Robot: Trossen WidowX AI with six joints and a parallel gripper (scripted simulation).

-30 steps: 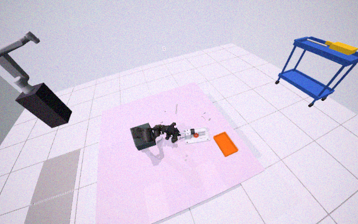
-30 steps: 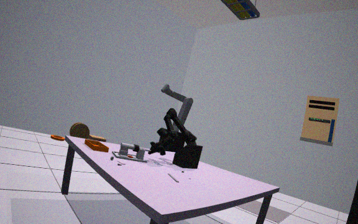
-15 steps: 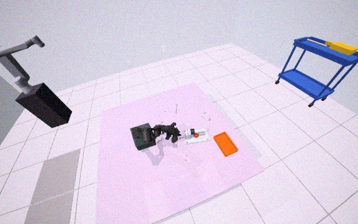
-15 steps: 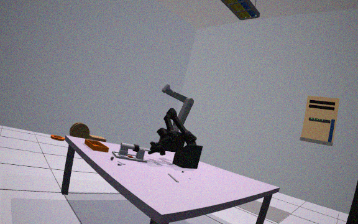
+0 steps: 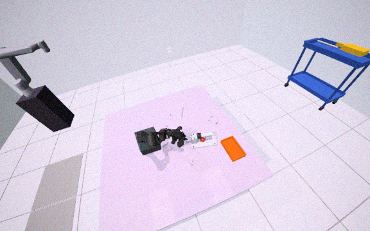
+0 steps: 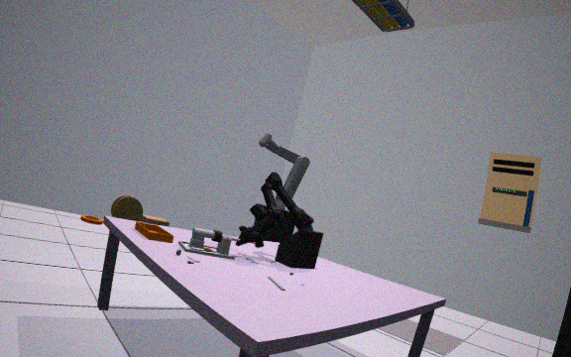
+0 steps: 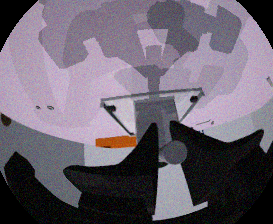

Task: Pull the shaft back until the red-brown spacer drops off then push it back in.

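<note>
The shaft is 50 mm ahead of my gripper tip, 10 mm to the right of it and 30 mm above it. Round my gripper tip: orange tray 330 mm ahead, 210 mm to the right, 40 mm below.
</note>
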